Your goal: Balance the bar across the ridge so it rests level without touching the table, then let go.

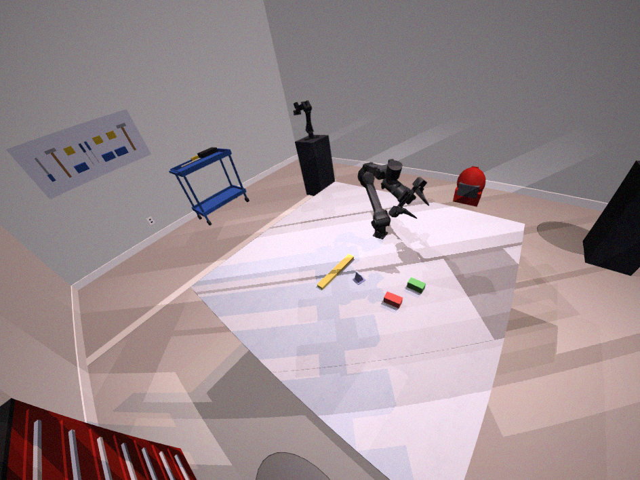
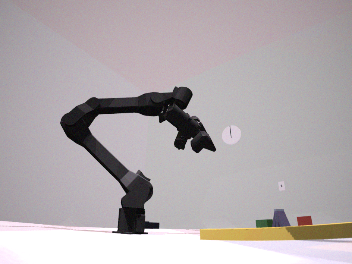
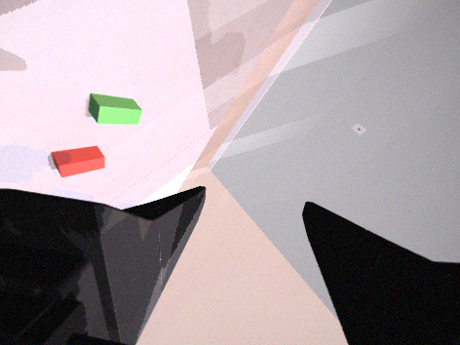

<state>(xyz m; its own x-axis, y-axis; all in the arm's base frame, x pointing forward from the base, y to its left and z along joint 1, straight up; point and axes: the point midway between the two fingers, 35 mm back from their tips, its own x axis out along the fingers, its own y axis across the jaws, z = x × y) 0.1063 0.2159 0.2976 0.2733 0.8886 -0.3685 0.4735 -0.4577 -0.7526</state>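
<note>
My gripper tip is 29 cm to the left of the bar, 28 cm above it and 23 cm short of it. From my gripper tip the other things lie so: red block: 27 cm below, 25 cm ahead, 1 cm to the left; green block: 27 cm below, 13 cm ahead, 6 cm to the left.
</note>
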